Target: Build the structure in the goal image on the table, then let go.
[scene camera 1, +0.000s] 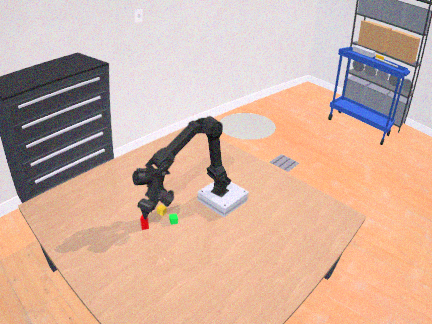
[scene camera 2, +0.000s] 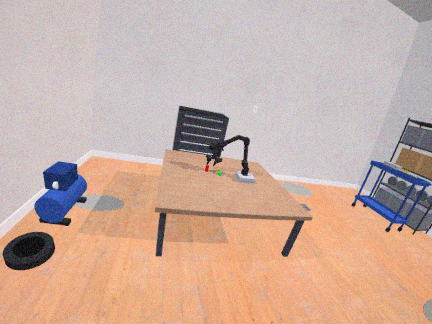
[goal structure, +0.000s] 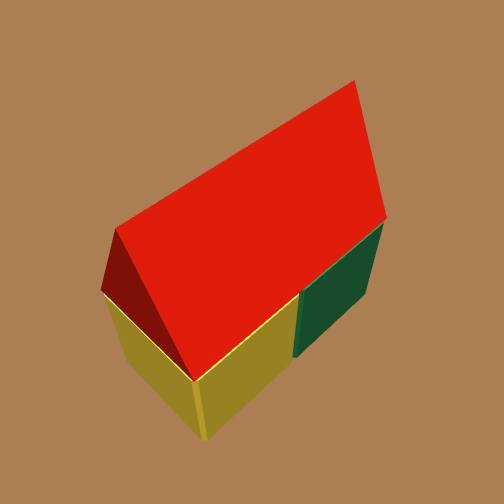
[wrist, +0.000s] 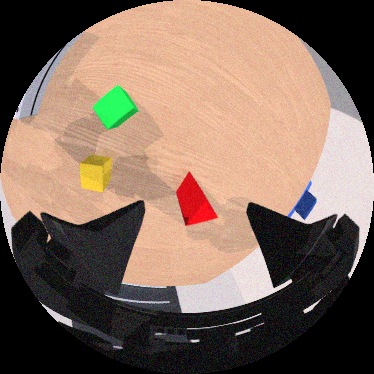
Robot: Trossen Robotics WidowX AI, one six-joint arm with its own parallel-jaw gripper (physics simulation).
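Where they show: gripper, fingertip midpoint: [scene camera 1: 149,214] [scene camera 2: 210,165] [wrist: 198,207]; arm's base, link origin: [scene camera 1: 219,191] [scene camera 2: 244,174].
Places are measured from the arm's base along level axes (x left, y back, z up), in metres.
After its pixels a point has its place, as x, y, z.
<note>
A red block [scene camera 1: 144,223] {-0.129, -0.380, -0.019} [scene camera 2: 207,169] {-0.126, -0.371, -0.029} [wrist: 192,202] {-0.135, -0.363, -0.004} with a triangular end face stands on the table, taller than wide in the scene camera 1 view. A green cube [scene camera 1: 173,219] {-0.057, -0.268, -0.026} [scene camera 2: 219,173] {-0.054, -0.259, -0.033} [wrist: 115,107] {-0.068, -0.261, -0.023} and a yellow cube [scene camera 1: 161,210] {-0.136, -0.258, -0.026} [wrist: 96,173] {-0.139, -0.254, -0.023} lie on the table, apart from each other and from the red block. My gripper [scene camera 1: 155,211] {-0.121, -0.354, 0.022} [scene camera 2: 212,164] {-0.121, -0.354, 0.022} [wrist: 198,207] {-0.121, -0.354, 0.022} is open and empty, pointing down. In the wrist view the red block shows in the gap between the fingertips; in the scene camera 1 view one finger is at its top. Whether they touch is unclear.
The arm's white base [scene camera 1: 222,200] {0.047, -0.047, -0.001} [scene camera 2: 245,177] {0.069, -0.019, -0.005} stands on the wooden table [scene camera 1: 240,260] {0.291, -0.268, -0.056} [scene camera 2: 200,197] {0.391, -0.569, -0.056}, to the right of the cubes. A dark drawer cabinet [scene camera 1: 60,125] [scene camera 2: 200,131] stands behind the table. A blue cart [scene camera 1: 361,116] [scene camera 2: 382,210] stands on the floor at the right.
</note>
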